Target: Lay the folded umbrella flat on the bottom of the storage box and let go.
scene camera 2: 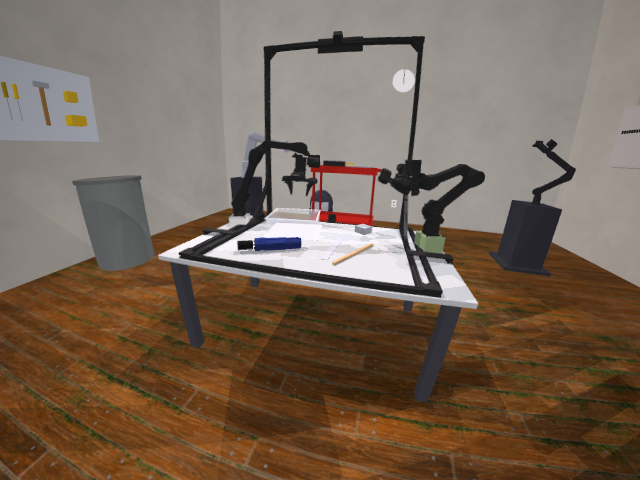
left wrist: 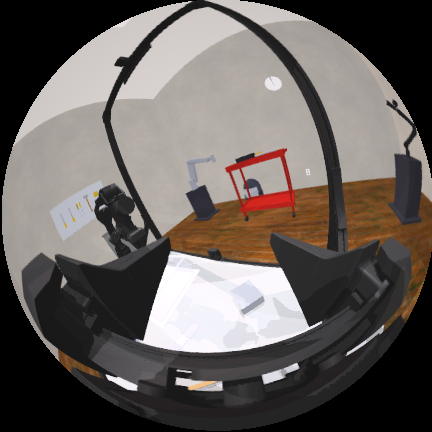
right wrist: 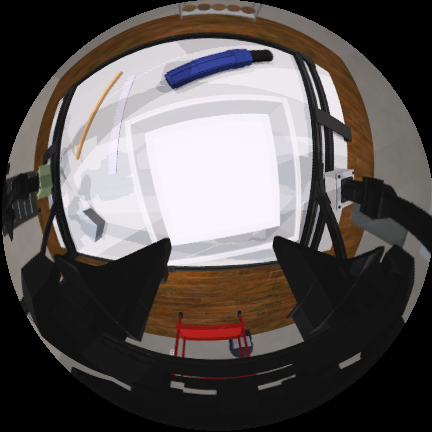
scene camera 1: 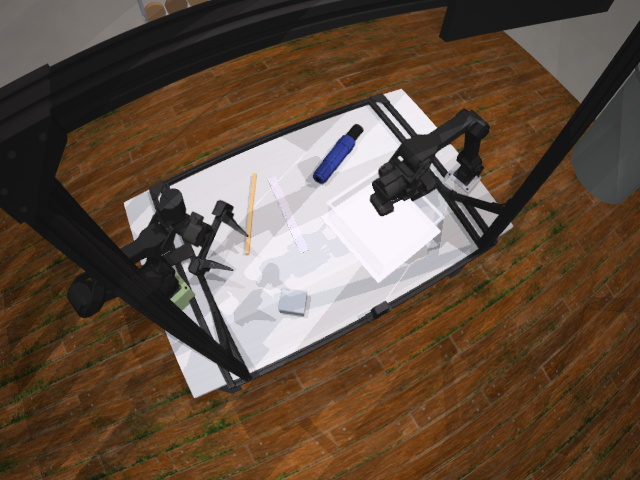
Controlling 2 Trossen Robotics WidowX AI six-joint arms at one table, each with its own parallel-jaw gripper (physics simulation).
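Note:
The folded umbrella, blue with a black end, lies on the table outside the storage box. The white, shallow storage box has see-through walls and a bare bottom; the umbrella lies apart from it, above it in the right wrist view. My right gripper is open and empty, high over the box area; its fingers are hidden in scene camera 1. My left gripper is open and empty, at the left of scene camera 1, away from the umbrella.
An orange stick and a pale strip lie between the left gripper and the box. A grey block sits near the table's lower edge in scene camera 1. Black rails border the table.

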